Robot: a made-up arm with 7 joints.
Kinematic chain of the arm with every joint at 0, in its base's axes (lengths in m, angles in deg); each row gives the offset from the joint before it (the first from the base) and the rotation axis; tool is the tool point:
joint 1: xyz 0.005 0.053 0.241 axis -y
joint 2: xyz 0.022 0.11 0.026 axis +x
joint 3: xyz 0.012 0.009 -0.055 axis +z
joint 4: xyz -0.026 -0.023 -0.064 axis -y
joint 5: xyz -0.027 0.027 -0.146 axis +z
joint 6: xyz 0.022 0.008 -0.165 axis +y
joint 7: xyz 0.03 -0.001 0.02 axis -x
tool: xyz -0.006 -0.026 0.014
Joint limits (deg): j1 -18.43..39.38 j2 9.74..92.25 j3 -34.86..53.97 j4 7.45..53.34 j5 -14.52..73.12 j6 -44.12..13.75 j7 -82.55..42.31
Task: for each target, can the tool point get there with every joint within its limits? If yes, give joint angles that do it. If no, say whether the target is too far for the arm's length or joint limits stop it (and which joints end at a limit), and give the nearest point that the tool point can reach.
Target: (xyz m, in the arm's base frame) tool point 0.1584 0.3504 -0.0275
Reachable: yes | joints 6.84 30.85 -7.07 23.47 32.00 -26.61 2.90
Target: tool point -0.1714 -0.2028 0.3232
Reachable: no: joint limits stop it (at a limit: joint 1, joint 2, joint 3, joint 4, joint 5) | nearest point 0.1023 0.0844 -0.0640 | short by 0.554 m
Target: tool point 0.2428 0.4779 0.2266
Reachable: yes | joints -7.07 80.89 6.70 46.39 21.92 -20.94 -68.37
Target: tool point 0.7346 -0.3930 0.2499
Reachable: no: too far | nearest point 0.3615 0.0741 0.1542 | short by 0.605 m
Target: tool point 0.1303 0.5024 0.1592
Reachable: yes | joints 25.13 59.46 41.89 17.27 6.39 -23.30 17.38
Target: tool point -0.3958 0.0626 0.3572
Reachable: no: joint limits stop it (at a limit: joint 1, joint 2, joint 3, joint 4, joint 6, joint 7) | nearest point -0.0602 0.4319 0.4880 | short by 0.516 m
